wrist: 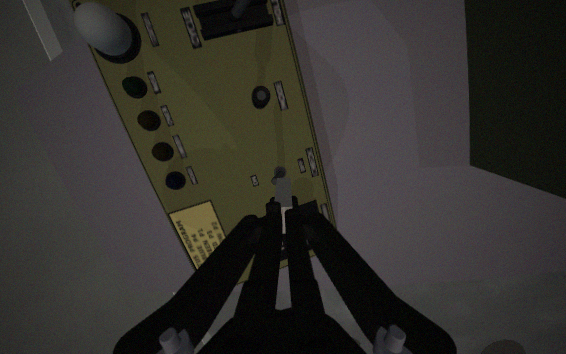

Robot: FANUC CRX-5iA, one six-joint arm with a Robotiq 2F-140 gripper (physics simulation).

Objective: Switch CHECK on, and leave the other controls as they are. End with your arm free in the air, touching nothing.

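Places are measured from the arm's base along level axes (x ahead, y left, z up), in centimetres.
Pixels of known places: gripper, fingertip midpoint: (284, 188).
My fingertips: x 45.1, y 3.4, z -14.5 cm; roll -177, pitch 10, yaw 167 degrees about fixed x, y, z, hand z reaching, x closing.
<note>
Ahead of a thing's pixels: the offset from my fingertips to its middle. "pt": to the spot under its first point. Level surfaces: height alone.
The CHECK switch @[pt dx +2.4, dy -0.1, dz -7.8 cm] (279, 172) is a small grey toggle on the yellow-green panel @[dz -7.9 cm] (225, 100). Its label @[dx -2.7, dy +0.4, dz -12.1 cm] (311, 162) and the small OFF plate @[pt dx -0.8, dy +0.4, dz -11.2 cm] (301, 165) are to its right in the view, and the small ON plate @[pt dx +7.1, dy +0.4, dz -8.0 cm] (254, 180) is to its left. The lettering is too blurred to read, and I cannot tell which way the lever leans. My gripper (284, 188) is shut and empty. Its grey tips overlap the lower edge of the switch in the view; whether they touch it is unclear.
A round black MODE knob @[dx +1.1, dy -11.6, dz -5.5 cm] (260, 96) and a black slotted HOLD control @[pt dx +2.7, dy -22.7, dz -8.9 cm] (235, 21) lie farther up the panel. A pale dome @[pt dx +15.4, dy -23.2, dz +0.1 cm] (105, 30) and several dark round parts line its left side. A yellow status card @[dx +17.9, dy +8.9, dz -3.5 cm] (195, 225) and a black dial plate @[pt dx -0.4, dy +8.5, dz -10.9 cm] (309, 207) are partly behind my fingers.
</note>
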